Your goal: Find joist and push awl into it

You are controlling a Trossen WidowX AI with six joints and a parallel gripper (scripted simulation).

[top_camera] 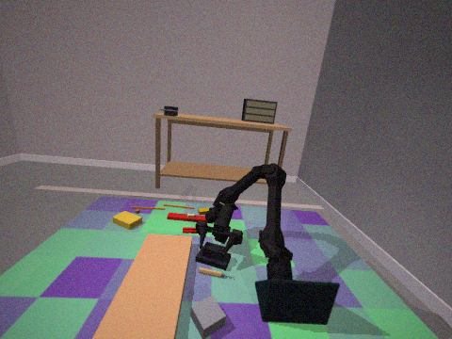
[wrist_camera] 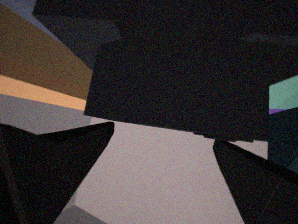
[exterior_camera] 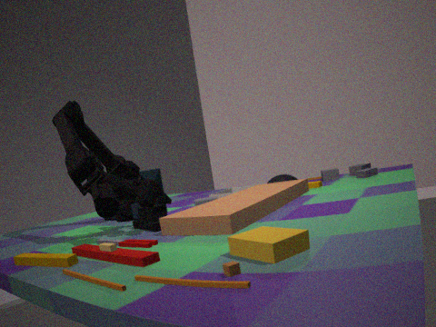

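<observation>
The stud finder is 30 mm to the right of my gripper tip, 30 mm behind it and 20 mm below it. Also, from my gripper tip: yellow block: 380 mm ahead, 270 mm to the right, 50 mm below; then awl: 50 mm to the left, 50 mm below, 30 mm behind.
</observation>
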